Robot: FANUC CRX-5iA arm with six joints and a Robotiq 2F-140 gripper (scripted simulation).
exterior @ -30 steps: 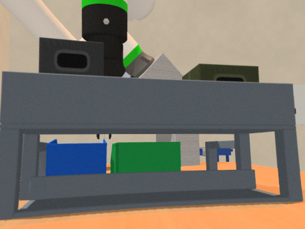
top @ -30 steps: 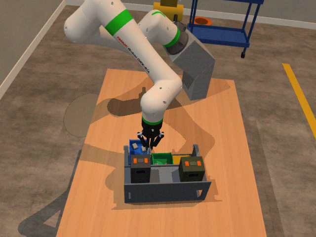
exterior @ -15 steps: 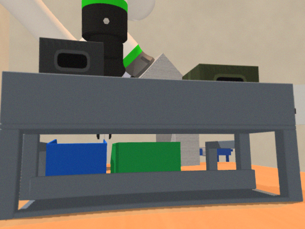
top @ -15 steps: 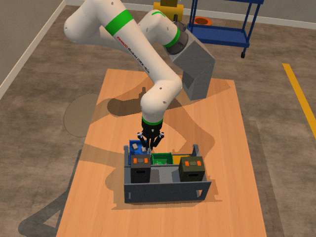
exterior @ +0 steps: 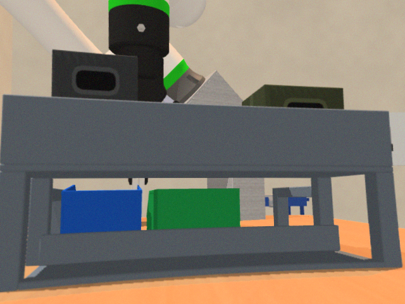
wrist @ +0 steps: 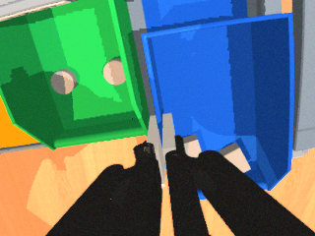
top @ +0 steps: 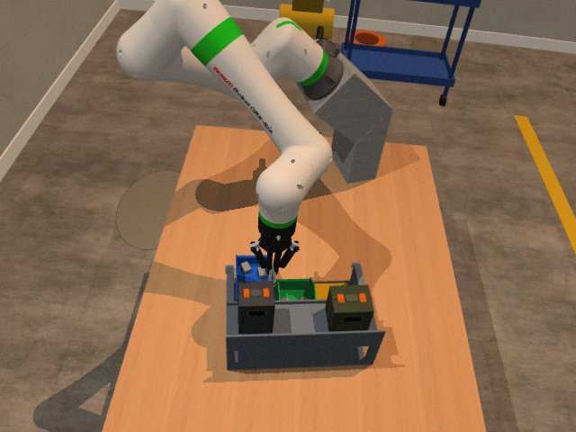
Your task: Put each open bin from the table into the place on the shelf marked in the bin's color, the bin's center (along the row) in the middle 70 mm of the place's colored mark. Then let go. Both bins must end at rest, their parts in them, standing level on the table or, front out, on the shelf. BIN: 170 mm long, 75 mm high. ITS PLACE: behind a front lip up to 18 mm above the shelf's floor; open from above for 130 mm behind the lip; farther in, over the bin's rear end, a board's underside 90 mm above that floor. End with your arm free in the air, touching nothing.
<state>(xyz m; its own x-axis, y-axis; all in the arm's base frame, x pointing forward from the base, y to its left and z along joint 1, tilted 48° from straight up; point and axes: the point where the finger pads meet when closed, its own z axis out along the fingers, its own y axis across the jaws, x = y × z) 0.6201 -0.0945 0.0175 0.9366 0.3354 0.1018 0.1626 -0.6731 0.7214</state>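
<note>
Now: the blue bin 50 mm to the right of my hand and 40 mm below it. Round my hand: black box 170 mm ahead, 70 mm above, 20 mm to the right; then olive box 210 mm to the left, 130 mm ahead, 60 mm above; then green bin 80 mm to the left, 60 mm ahead, 50 mm below.
</note>
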